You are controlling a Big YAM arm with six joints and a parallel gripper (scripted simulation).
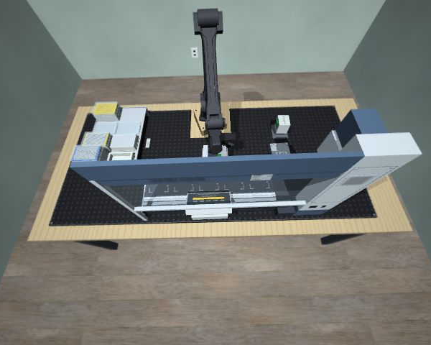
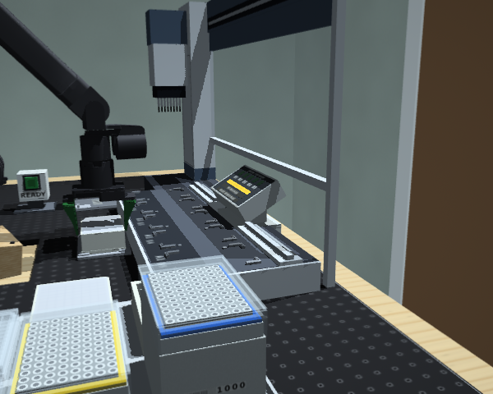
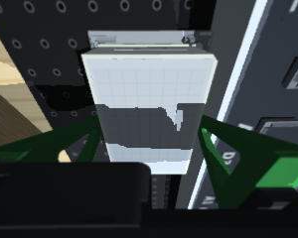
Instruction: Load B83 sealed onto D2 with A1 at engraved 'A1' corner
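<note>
Right now my hand is 40 mm above the regrip nest. The rest, counted from my hand: shelf sign: 30 mm behind, 410 mm to the right, 40 mm below; flat grey plate: 60 mm behind, 370 mm to the left, 30 mm below; ready key: 220 mm behind, 320 mm to the left, 40 mm above.
</note>
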